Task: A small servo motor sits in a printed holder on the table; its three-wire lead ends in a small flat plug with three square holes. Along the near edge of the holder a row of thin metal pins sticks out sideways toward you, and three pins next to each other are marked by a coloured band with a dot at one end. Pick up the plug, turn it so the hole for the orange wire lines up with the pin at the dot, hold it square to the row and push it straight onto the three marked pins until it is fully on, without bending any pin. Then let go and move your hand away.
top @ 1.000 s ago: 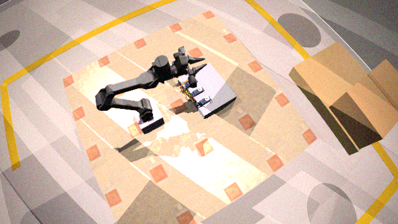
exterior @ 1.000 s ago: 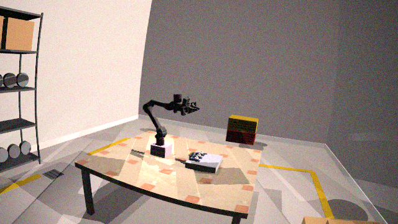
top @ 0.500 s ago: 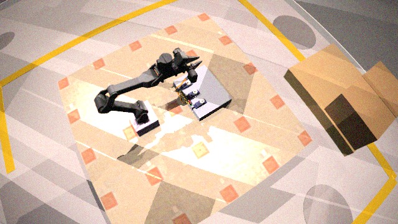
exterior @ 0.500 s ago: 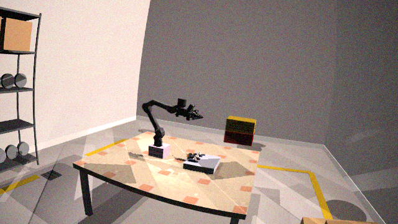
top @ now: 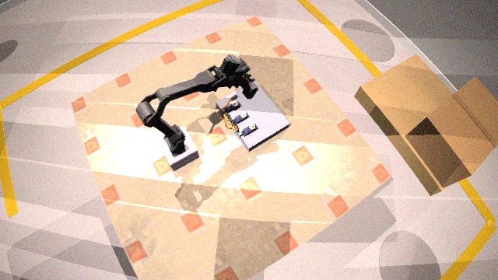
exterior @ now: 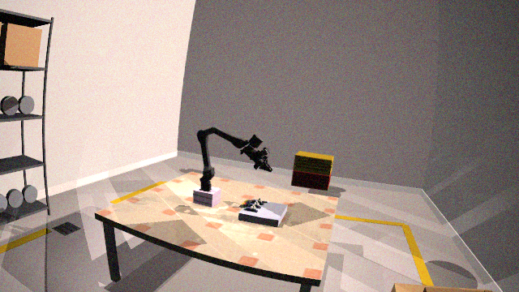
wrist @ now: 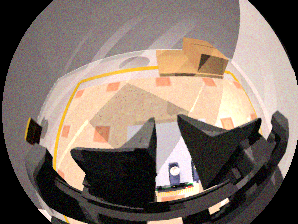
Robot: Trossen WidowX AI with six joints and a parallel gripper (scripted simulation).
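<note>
My gripper tip is now 260 mm above the printed holder, 30 mm to the left of it and 30 mm short of it.
</note>
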